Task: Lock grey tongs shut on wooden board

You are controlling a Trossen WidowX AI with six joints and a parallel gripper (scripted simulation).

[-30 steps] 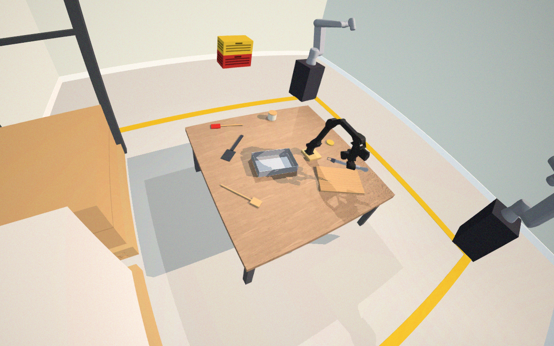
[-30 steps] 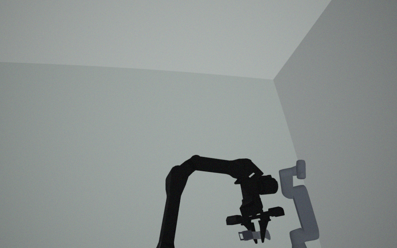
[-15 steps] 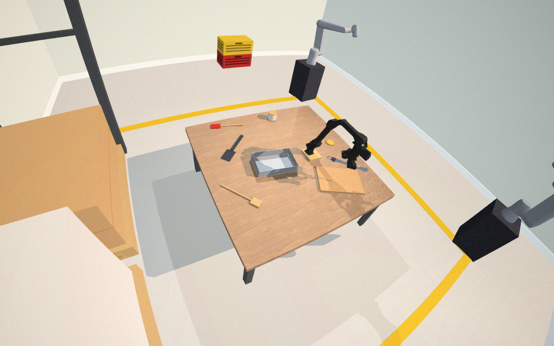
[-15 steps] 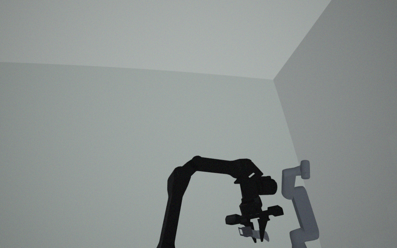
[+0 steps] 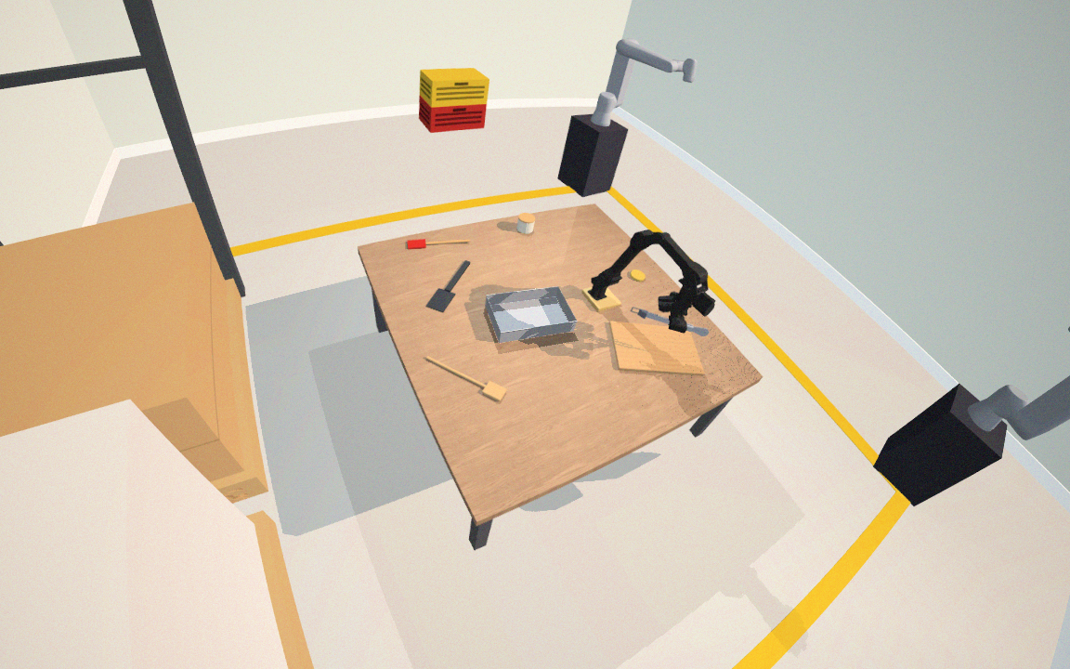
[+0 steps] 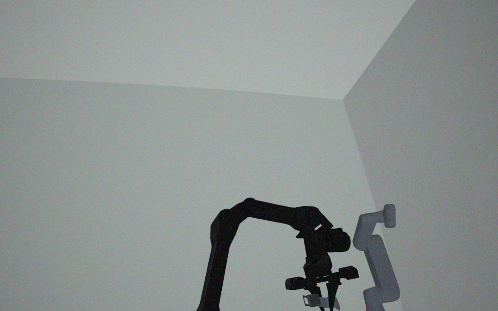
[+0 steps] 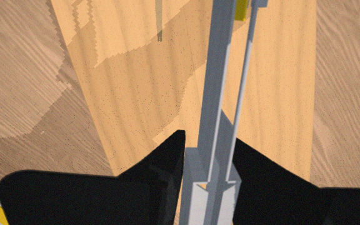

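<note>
Now: gripper tip 130 mm above the wooden board. The rest, counted from my gripper tip: yellow piece: 40 mm ahead, 50 mm to the right, 30 mm above; toothed tong arm: 10 mm behind, 10 mm to the left, 30 mm above; yellow disc: 260 mm behind, 360 mm to the right, 120 mm below.
</note>
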